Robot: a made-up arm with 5 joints. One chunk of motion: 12 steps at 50 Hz.
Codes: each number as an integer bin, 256 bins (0 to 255) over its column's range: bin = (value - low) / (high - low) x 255, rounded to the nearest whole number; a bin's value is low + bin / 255 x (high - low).
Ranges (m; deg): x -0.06..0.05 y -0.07..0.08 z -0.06..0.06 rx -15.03..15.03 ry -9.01..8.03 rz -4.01..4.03
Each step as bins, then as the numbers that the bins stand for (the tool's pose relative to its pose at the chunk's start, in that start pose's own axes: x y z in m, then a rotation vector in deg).
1 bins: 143 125 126 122 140 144
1 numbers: 0.0017 0.0035 -0.0007 -0.65 0.35 0.53
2 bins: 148 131 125 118 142 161
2 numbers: 0.0038 0.0071 -0.0012 -1.12 0.48 1.07
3 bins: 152 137 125 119 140 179
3 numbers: 0.0056 0.0106 -0.0012 -1.00 0.35 1.63
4 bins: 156 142 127 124 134 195
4 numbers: 0.0073 0.0135 -0.0002 -0.41 -0.06 2.14
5 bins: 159 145 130 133 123 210
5 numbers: 0.0086 0.0153 0.0012 0.65 -0.79 2.61
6 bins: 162 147 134 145 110 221
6 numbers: 0.0099 0.0165 0.0031 2.06 -1.66 2.96
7 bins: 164 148 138 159 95 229
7 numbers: 0.0107 0.0171 0.0049 3.71 -2.66 3.21
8 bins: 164 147 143 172 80 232
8 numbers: 0.0107 0.0165 0.0073 5.25 -3.66 3.30
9 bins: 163 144 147 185 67 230
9 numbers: 0.0103 0.0147 0.0092 6.78 -4.53 3.24
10 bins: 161 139 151 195 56 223
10 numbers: 0.0095 0.0118 0.0111 7.96 -5.27 3.02
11 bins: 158 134 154 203 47 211
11 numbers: 0.0082 0.0088 0.0125 8.90 -5.87 2.64
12 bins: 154 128 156 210 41 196
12 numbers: 0.0064 0.0053 0.0134 9.73 -6.27 2.17
